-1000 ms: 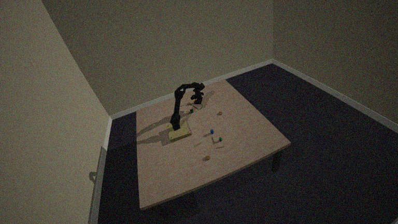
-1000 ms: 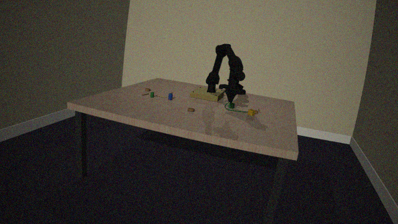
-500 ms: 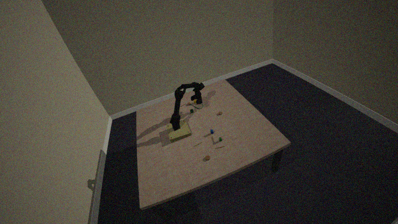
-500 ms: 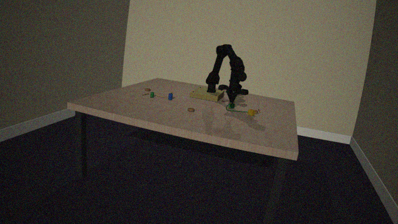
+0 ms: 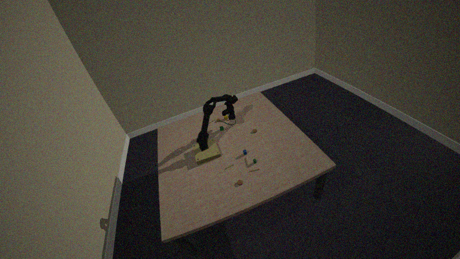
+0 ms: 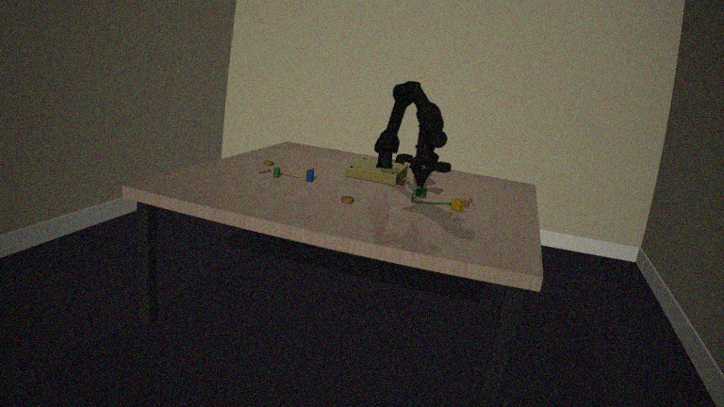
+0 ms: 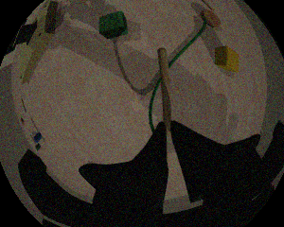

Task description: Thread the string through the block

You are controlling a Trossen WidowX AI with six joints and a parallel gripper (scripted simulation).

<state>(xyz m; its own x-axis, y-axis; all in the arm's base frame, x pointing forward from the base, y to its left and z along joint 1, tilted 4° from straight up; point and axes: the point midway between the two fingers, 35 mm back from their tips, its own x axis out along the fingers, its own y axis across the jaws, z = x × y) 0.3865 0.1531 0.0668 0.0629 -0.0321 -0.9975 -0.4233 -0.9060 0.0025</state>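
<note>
Right now the green block is 140 mm behind my gripper tip, 50 mm below it and 10 mm to the left of it. The rest, counted from my gripper tip: yellow block: 140 mm to the left, 40 mm below, 20 mm behind; then blue cylinder: 410 mm to the right, 130 mm behind, 40 mm below; then green cylinder: 530 mm to the right, 120 mm behind, 40 mm below.
</note>
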